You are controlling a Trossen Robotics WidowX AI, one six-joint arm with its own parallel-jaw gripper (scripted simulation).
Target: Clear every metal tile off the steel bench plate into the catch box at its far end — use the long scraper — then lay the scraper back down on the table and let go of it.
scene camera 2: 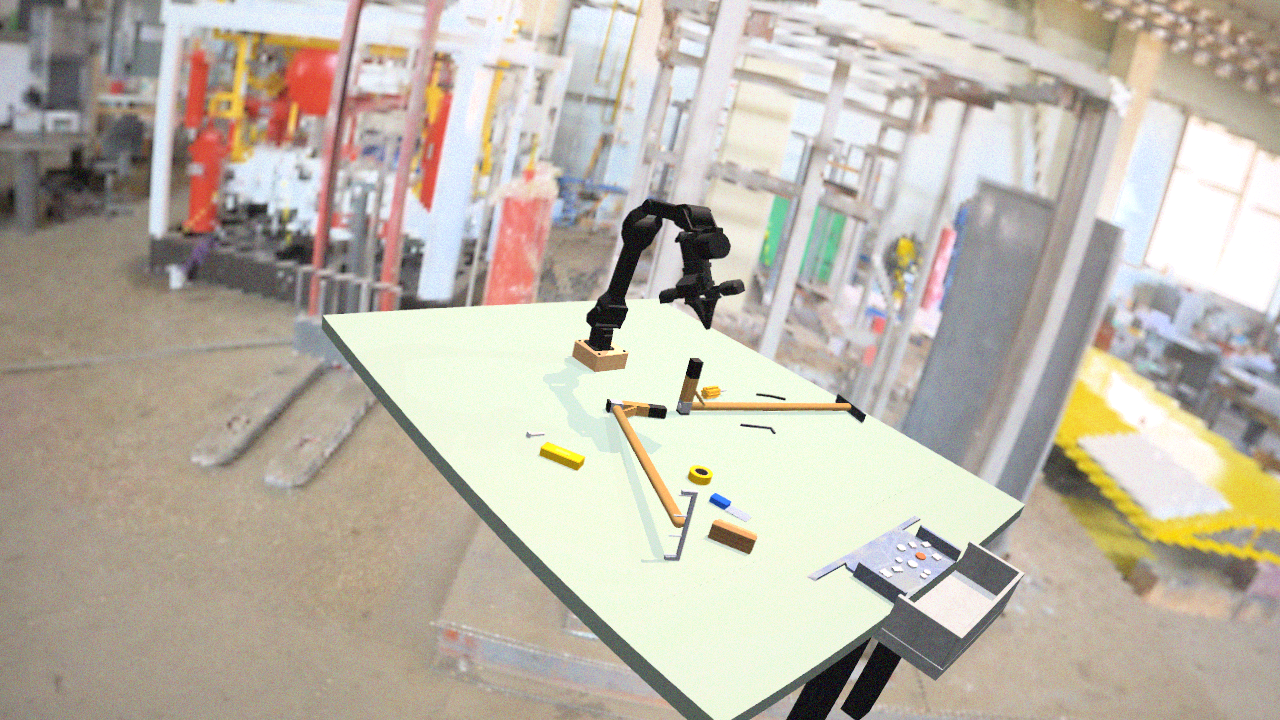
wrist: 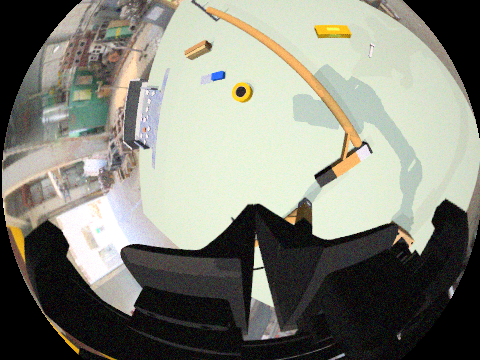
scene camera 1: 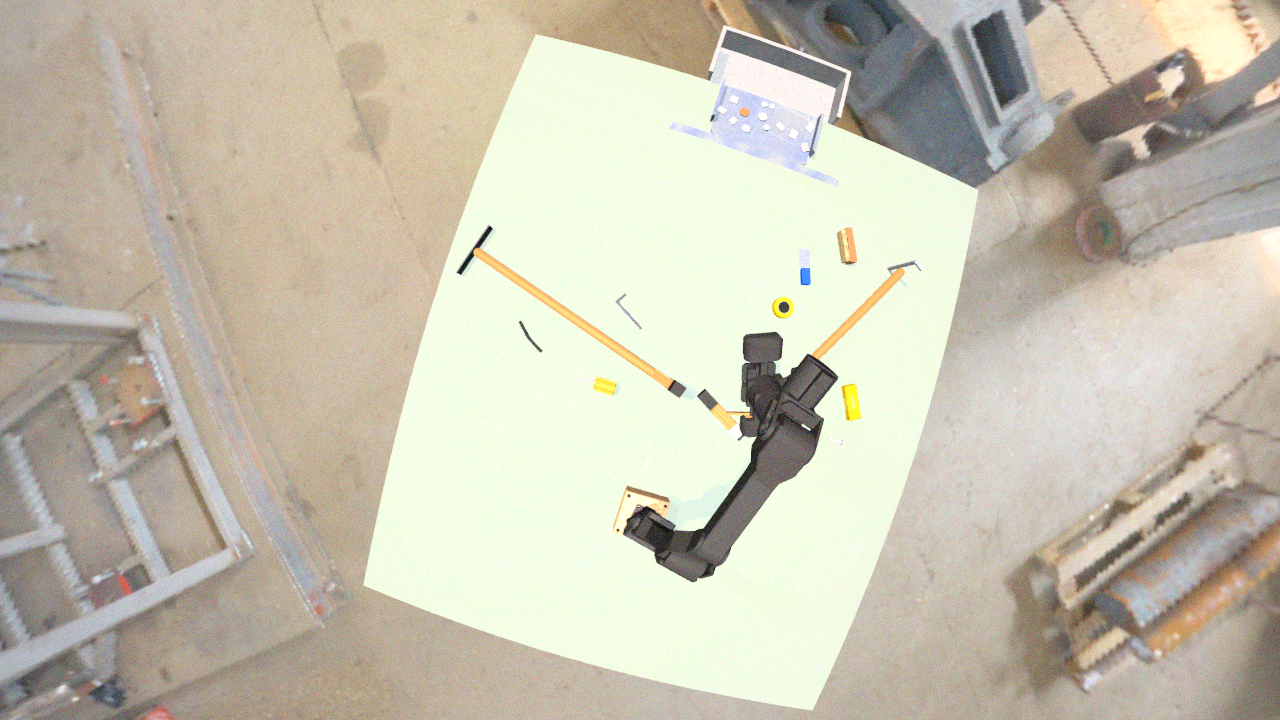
Note:
My gripper (scene camera 1: 747,364) is shut and holds nothing. Further things: a wooden block (scene camera 2: 741,539), a long scraper (scene camera 1: 673,386) and a t-handle (scene camera 2: 622,410).
The long scraper also shows in scene camera 2 (scene camera 2: 685,405). The t-handle shows as well in scene camera 1 (scene camera 1: 897,274). My gripper shows as well in scene camera 2 (scene camera 2: 708,329) and in the wrist view (wrist: 253,209).

